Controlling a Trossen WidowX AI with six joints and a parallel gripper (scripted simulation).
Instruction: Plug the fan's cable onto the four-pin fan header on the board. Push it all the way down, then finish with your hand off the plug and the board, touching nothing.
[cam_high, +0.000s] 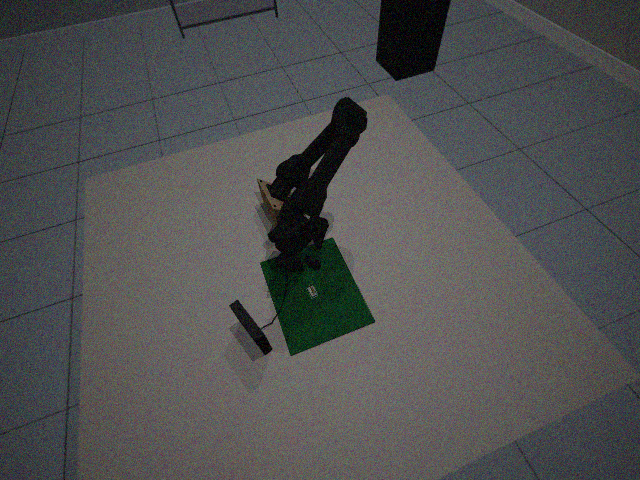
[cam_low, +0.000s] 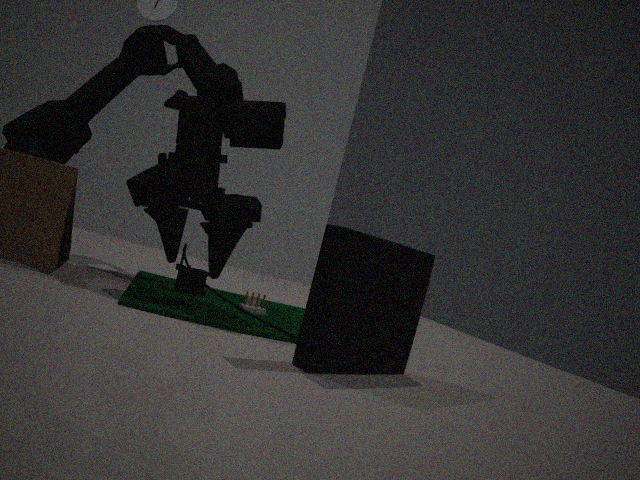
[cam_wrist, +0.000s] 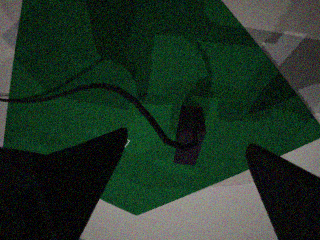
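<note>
Right now my gripper tip is 1 cm to the right of the black plug and 1 cm above it. The rest, counted from my gripper tip: green board (8 cm ahead, 5 cm below, 2 cm to the right); white four-pin fan header (8 cm ahead, 3 cm to the right, 3 cm below); black fan (20 cm to the right, 14 cm ahead, 3 cm above).
</note>
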